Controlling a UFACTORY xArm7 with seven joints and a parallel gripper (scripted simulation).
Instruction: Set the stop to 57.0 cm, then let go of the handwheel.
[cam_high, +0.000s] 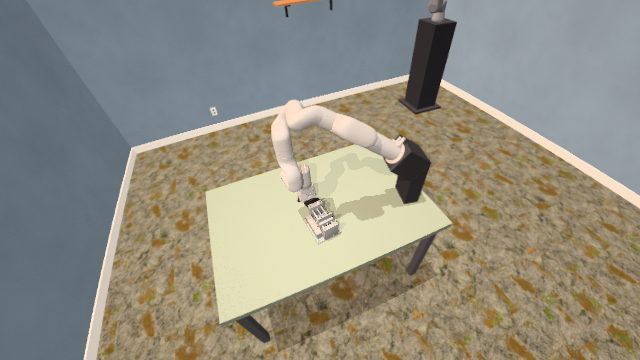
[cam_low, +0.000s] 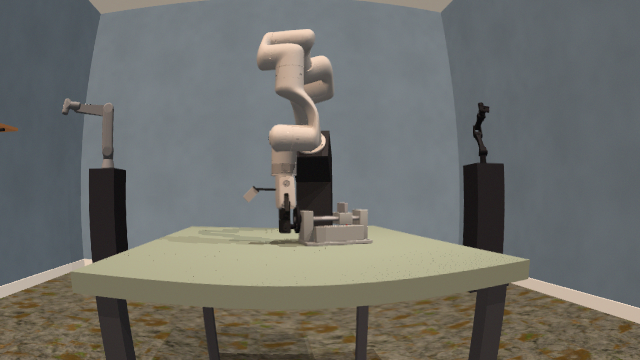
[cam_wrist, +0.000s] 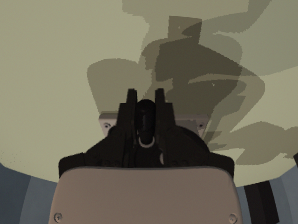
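My hand is 20 mm to the right of the black handwheel and 10 mm past it. Also, from my hand: grey stop block (180 mm to the left, 40 mm behind, 30 mm above).
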